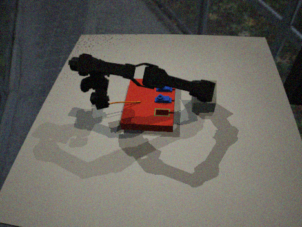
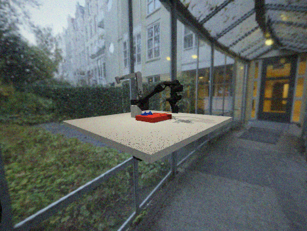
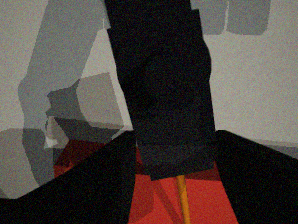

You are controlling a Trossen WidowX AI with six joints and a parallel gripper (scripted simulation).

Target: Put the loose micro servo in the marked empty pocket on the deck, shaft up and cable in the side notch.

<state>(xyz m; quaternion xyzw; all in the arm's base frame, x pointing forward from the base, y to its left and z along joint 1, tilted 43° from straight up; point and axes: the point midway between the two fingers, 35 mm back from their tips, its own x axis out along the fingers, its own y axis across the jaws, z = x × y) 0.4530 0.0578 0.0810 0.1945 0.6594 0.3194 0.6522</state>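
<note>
My gripper tip is 15 cm past the red deck, 7 cm to the left of it and 10 cm above it.
</note>
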